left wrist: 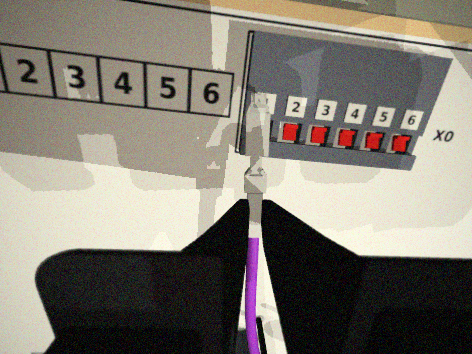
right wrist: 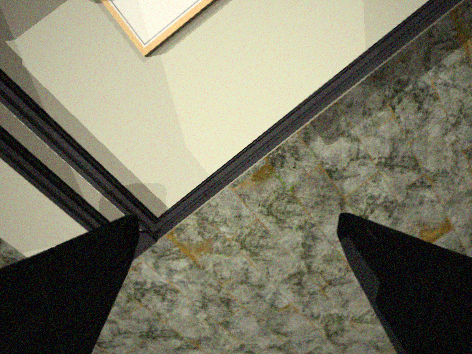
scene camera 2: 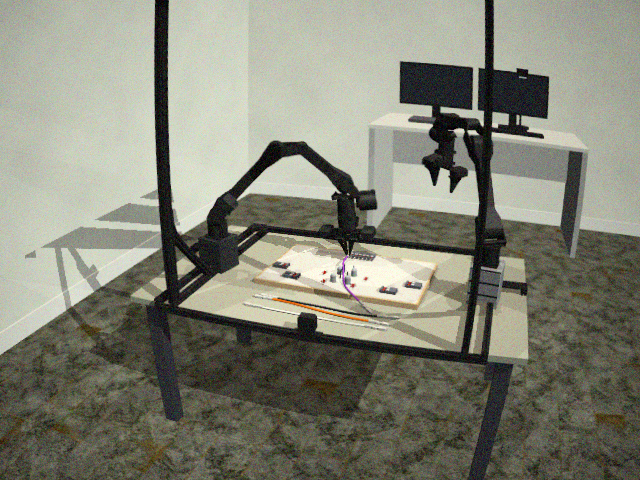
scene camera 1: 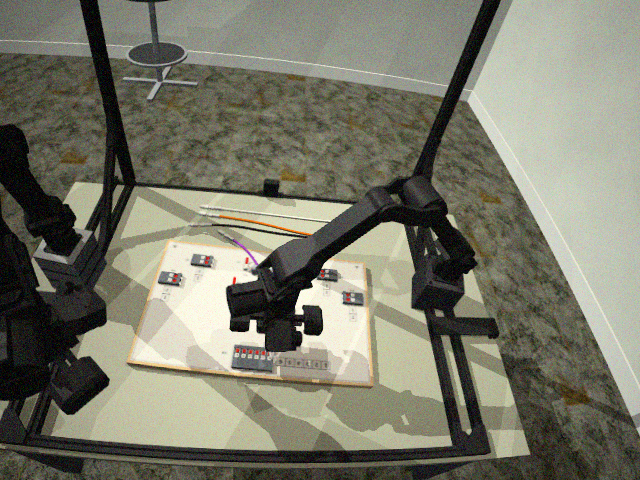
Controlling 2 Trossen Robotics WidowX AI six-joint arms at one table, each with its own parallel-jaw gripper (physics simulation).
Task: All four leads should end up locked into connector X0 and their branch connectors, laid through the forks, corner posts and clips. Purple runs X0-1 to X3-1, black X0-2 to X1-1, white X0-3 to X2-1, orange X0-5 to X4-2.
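Frame: origin at the left arm's base, x ahead, y left, z up, level; centimetres.
Seen in the pictures: left gripper, fingertip midpoint: [left wrist: 254, 208] [scene camera 2: 348, 255]; right gripper, fingertip midpoint: [right wrist: 239, 224] [scene camera 2: 442, 189]; left arm's base, origin of the base link: [scene camera 2: 217, 236] [scene camera 1: 445, 272]; right arm's base, origin of the base link: [scene camera 2: 488, 263] [scene camera 1: 63, 243].
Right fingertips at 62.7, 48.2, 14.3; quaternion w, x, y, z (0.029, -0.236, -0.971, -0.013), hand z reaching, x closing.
Note:
Offsets run from my right fingertips to a thing's top centre, as dx, dy, dz. "*": to the spot under its first point.
My left gripper [scene camera 2: 347, 254] [left wrist: 254, 208] is shut on the metal end of the purple lead [scene camera 1: 245, 250] [scene camera 2: 352, 291] [left wrist: 252, 290]. The plug tip lies over position 1 of connector X0 [scene camera 1: 251, 363] [left wrist: 340, 75], covering its red button and part of its label; how deep it sits cannot be told. The lead's other end rests off the board, on the table. The black lead @(* -10.0, -57.0, -24.8) [scene camera 1: 248, 227] [scene camera 2: 330, 306], orange lead @(* -12.1, -59.8, -24.9) [scene camera 1: 258, 222] [scene camera 2: 320, 310] and white lead [scene camera 1: 258, 211] [scene camera 2: 279, 309] lie on the table beside the board. My right gripper [scene camera 2: 444, 188] [right wrist: 239, 224] is open and empty, high up away from the board.
The board @(-20.1, -32.4, -23.6) [scene camera 1: 196, 330] [right wrist: 145, 47] carries branch connectors [scene camera 1: 202, 259] [scene camera 1: 170, 277] [scene camera 1: 328, 274] @(-41.5, -40.6, -22.6) [scene camera 1: 353, 298] near its corners. Grey posts @(-17.2, -35.4, -20.8) [scene camera 2: 354, 271] and red parts stand mid-board, partly hidden by my left arm in scene camera 1. A dark frame [scene camera 1: 258, 455] edges the table.

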